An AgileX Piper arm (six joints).
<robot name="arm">
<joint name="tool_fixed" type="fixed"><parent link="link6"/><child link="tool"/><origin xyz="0 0 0" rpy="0 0 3.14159"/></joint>
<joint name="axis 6" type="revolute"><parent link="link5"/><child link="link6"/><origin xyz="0 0.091 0" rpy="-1.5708 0 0"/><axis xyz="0 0 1"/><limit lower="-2.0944" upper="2.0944"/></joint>
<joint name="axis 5" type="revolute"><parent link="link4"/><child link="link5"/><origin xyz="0 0 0" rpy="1.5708 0 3.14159"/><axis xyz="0 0 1"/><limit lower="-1.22" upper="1.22"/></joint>
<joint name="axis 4" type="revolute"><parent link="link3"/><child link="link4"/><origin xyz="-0.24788 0.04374 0" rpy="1.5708 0 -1.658"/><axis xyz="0 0 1"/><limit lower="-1.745" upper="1.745"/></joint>
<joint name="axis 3" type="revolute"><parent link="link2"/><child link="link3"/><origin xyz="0.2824 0.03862 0" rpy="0 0 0"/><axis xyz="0 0 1"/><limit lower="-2.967" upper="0"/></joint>
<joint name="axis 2" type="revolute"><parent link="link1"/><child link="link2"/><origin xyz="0 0 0" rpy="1.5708 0 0"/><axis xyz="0 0 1"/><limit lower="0" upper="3.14"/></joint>
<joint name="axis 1" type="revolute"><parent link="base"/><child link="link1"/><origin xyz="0 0 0.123" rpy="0 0 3.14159"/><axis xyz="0 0 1"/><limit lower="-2.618" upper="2.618"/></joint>
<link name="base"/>
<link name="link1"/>
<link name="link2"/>
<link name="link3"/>
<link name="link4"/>
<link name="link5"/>
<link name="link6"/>
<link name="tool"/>
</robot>
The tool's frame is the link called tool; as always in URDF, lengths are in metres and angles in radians.
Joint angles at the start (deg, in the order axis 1, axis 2, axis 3, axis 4, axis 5, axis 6):
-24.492, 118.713, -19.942, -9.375, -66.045, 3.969
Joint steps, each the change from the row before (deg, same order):
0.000, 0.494, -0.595, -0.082, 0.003, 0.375
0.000, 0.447, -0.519, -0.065, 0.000, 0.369
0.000, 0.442, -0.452, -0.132, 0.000, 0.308
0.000, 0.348, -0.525, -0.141, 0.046, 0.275
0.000, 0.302, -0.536, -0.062, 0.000, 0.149
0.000, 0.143, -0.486, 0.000, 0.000, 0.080
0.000, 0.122, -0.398, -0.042, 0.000, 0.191
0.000, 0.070, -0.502, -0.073, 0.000, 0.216
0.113, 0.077, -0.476, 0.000, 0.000, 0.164
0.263, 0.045, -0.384, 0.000, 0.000, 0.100
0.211, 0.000, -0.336, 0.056, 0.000, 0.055
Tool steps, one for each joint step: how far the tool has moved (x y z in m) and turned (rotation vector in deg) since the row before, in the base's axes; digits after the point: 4 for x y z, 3 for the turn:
0.0023, -0.0009, -0.0013, 0.285, -0.176, -0.092
0.0020, -0.0008, -0.0012, 0.290, -0.150, -0.106
0.0017, -0.0006, -0.0013, 0.268, -0.081, -0.010
0.0021, -0.0007, -0.0009, 0.183, -0.181, 0.015
0.0022, -0.0009, -0.0006, 0.035, -0.247, -0.006
0.0021, -0.0010, 0.0001, -0.073, -0.330, -0.036
0.0017, -0.0007, 0.0001, 0.053, -0.294, -0.044
0.0023, -0.0009, 0.0005, 0.011, -0.442, -0.023
0.0023, -0.0005, 0.0004, -0.022, -0.400, 0.041
0.0022, 0.0004, 0.0004, -0.052, -0.331, 0.220
0.0019, 0.0002, 0.0006, -0.090, -0.318, 0.132

